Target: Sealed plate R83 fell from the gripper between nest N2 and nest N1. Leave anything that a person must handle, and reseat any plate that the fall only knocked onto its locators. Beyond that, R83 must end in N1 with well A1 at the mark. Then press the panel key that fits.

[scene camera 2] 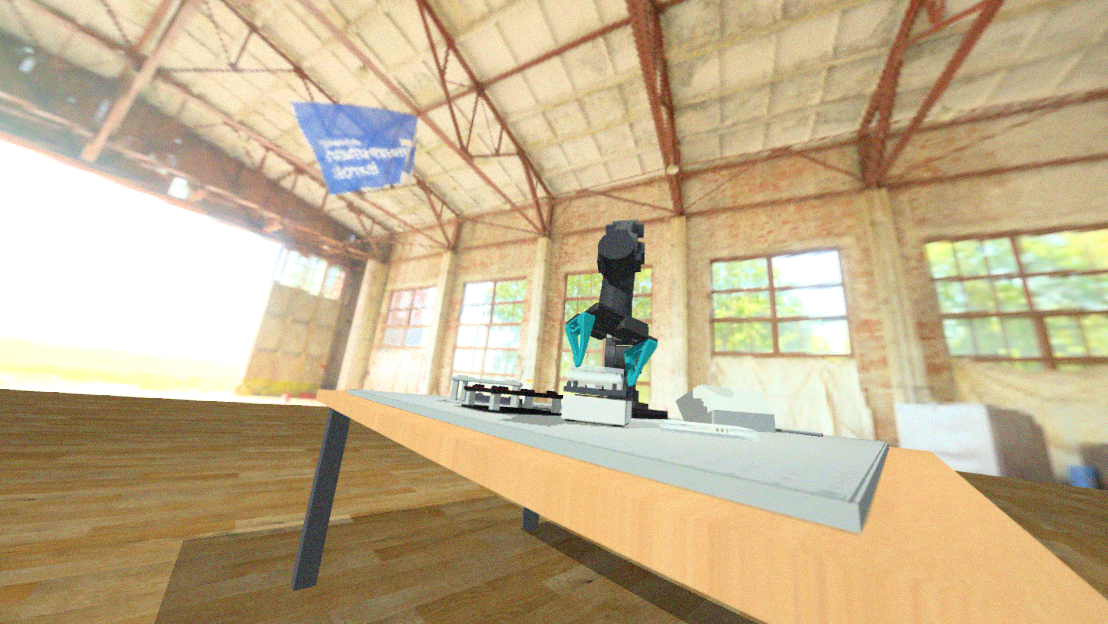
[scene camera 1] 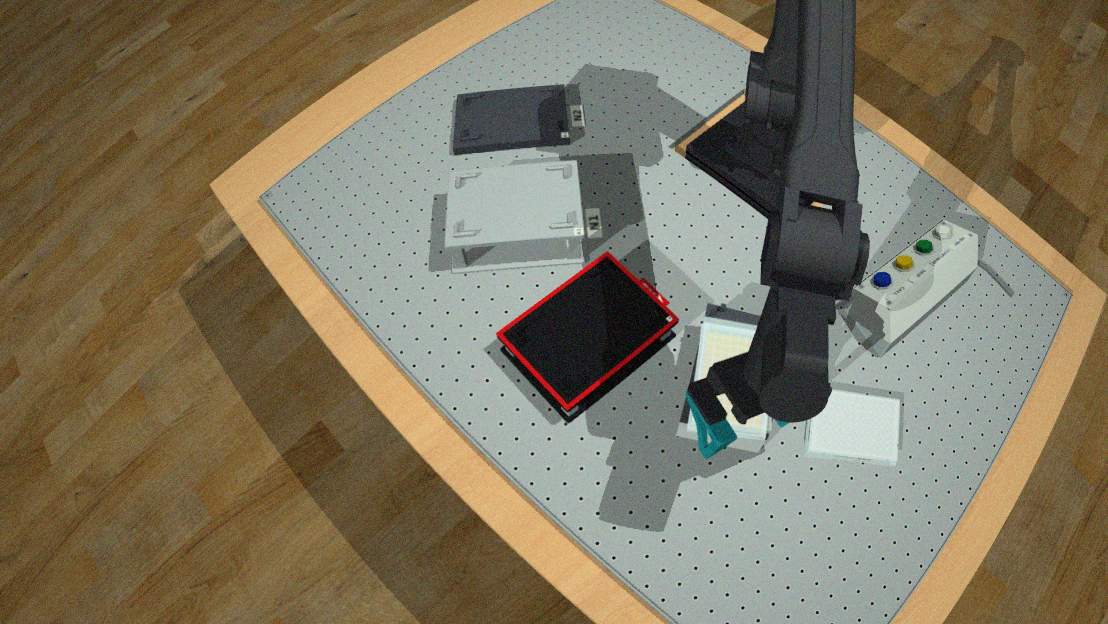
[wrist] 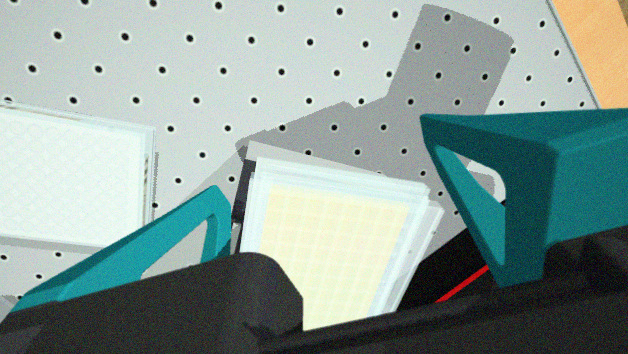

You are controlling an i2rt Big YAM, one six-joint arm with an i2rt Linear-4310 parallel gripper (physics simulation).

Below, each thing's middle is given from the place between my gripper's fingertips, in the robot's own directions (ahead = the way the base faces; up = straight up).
My gripper is now 7 cm past the dark station (scene camera 1: 721,312), 5 cm to the left of it and 4 cm above it. From my hand the other things lie so: red-edged black plate (scene camera 1: 588,327): 1 cm behind, 22 cm to the right, 4 cm below; then R83 plate (scene camera 1: 854,427): 13 cm behind, 11 cm to the left, 7 cm below.
